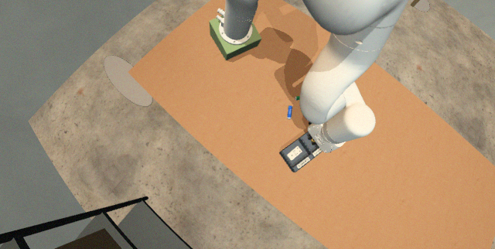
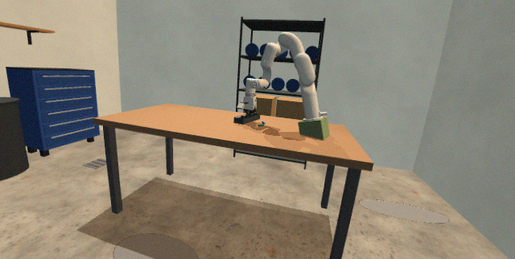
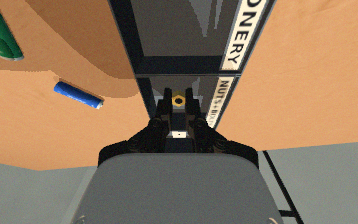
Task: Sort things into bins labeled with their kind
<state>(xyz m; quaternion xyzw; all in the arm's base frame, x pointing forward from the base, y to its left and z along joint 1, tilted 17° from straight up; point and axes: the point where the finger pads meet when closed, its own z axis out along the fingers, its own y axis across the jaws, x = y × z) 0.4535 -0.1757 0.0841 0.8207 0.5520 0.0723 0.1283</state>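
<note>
My hand is 20 mm above the brass nut. From my hand the other things lie so: blue battery: 120 mm behind, 40 mm to the left, 30 mm below; dark three-part bin: 20 mm below, 10 mm ahead; white domino: 70 mm to the right, 30 mm below, 30 mm behind.
</note>
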